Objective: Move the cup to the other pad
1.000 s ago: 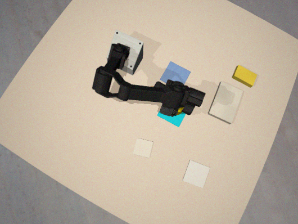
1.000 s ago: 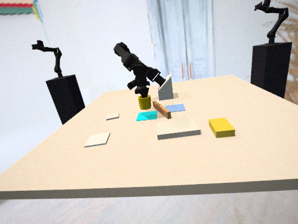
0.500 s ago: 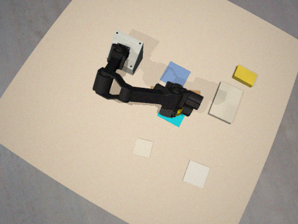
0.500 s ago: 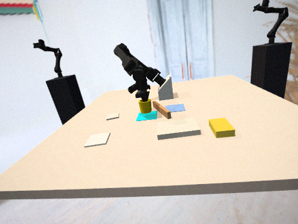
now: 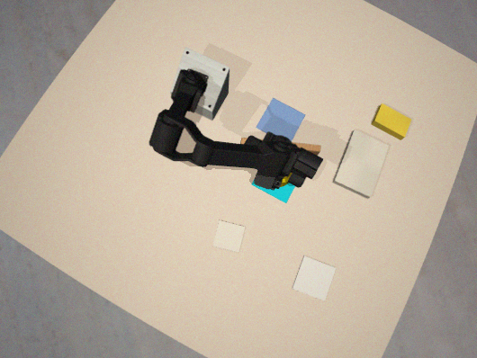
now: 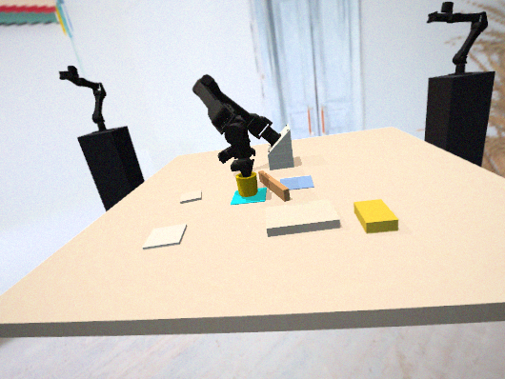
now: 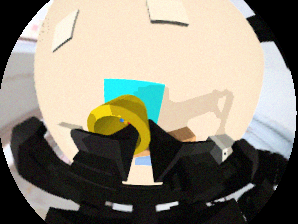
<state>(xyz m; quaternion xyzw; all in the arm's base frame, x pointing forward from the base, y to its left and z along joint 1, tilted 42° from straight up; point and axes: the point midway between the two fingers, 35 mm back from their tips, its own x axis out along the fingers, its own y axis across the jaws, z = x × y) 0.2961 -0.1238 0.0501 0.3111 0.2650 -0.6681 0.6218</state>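
Right now the yellow cup is 2 cm ahead of my gripper tip. From my gripper tip the other things lie so: cyan pad (5 cm below, 3 cm ahead); then blue pad (17 cm to the left, 5 cm below, 3 cm behind); then brown wooden bar (8 cm to the left, 3 cm below).
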